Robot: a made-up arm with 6 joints.
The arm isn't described. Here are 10 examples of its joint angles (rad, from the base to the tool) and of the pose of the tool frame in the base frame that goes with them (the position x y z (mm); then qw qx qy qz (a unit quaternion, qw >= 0)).
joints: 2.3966 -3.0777 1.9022 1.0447 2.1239 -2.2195
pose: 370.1 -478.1 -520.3 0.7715 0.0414 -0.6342 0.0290
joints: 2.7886 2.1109 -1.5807 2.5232 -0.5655 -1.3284
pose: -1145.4 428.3 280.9 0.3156 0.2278 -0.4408 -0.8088
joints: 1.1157 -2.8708 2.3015 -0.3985 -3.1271 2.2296
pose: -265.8 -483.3 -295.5 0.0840 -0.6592 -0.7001 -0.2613
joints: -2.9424 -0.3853 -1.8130 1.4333 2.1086 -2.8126
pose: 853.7 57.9 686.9 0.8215 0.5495 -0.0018 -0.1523
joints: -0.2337 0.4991 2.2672 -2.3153 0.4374 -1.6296
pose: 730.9 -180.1 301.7 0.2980 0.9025 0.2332 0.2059
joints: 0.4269 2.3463 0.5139 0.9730 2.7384 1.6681
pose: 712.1 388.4 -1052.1 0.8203 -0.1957 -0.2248 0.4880
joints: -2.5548 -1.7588 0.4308 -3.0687 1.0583 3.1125
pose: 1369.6 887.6 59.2 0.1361 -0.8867 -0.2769 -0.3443
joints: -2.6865 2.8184 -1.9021 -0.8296 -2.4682 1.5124
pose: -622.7 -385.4 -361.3 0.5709 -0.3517 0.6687 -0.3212
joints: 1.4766 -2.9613 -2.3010 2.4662 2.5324 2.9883
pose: -34.4 296.1 -441.6 0.5001 0.2484 -0.6799 0.4753
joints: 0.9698 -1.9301 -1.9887 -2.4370 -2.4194 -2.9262
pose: -350.1 -388.2 -626.1 0.7625 0.2444 -0.5911 0.0976
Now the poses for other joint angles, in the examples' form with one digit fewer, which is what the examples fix.
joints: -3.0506 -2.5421 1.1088 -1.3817 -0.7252 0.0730
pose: 1260 23 -541 0.566 0.677 0.227 0.411
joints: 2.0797 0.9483 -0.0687 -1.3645 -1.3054 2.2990
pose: -729 1057 1153 0.203 0.574 0.102 -0.786
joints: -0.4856 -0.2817 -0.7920 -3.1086 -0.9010 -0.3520
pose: -742 424 1473 0.397 -0.085 0.019 0.914
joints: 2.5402 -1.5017 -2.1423 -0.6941 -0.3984 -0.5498
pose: 431 -358 -421 0.238 -0.855 -0.318 0.334
